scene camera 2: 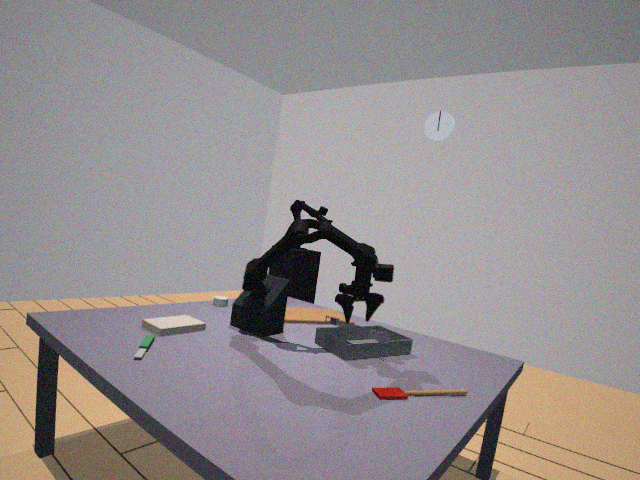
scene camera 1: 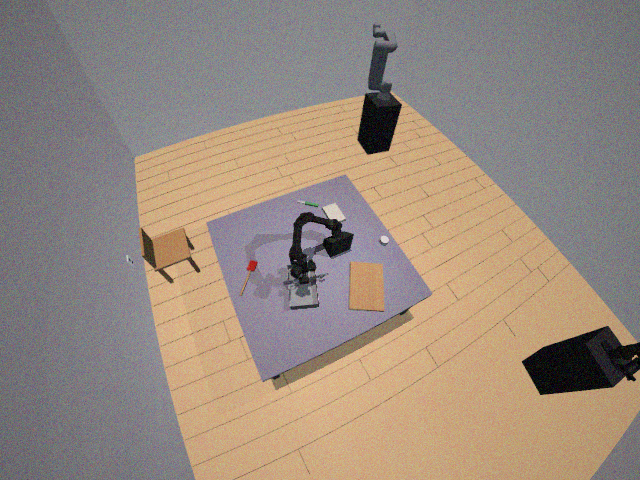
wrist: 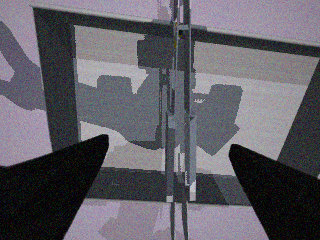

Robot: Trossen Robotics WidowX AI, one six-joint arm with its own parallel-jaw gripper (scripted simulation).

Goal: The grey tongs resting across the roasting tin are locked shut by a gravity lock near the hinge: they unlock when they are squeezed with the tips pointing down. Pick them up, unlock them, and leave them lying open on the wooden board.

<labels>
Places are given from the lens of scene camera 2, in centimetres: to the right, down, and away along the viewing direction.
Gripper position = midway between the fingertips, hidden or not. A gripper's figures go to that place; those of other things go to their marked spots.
gripper (scene camera 2: 357, 322): 13, 29, 141
wooden board (scene camera 2: 292, 315): -12, 33, 175
roasting tin (scene camera 2: 346, 344): 9, 34, 127
The marked spots on the wooden board and the roasting tin are 52 cm apart.
</labels>
